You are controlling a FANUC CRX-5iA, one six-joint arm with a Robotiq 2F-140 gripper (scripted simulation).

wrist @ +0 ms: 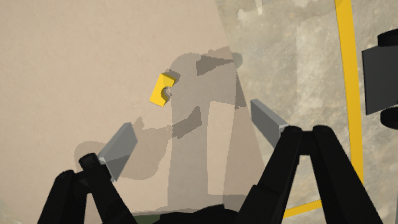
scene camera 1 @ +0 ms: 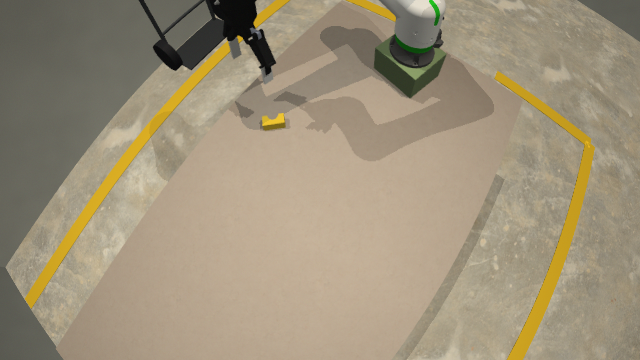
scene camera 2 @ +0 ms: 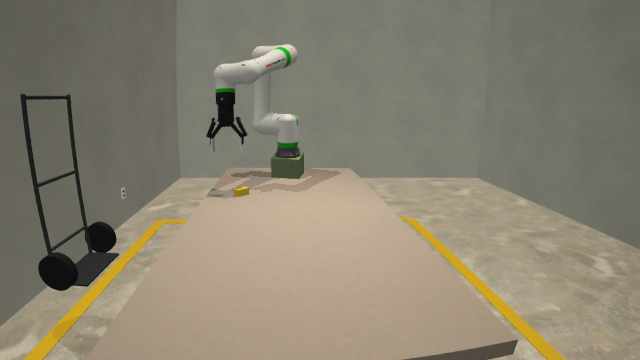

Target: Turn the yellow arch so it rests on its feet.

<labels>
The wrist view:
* my gripper: 192, 121
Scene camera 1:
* my gripper: 251, 67
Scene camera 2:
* my gripper: 227, 151
</labels>
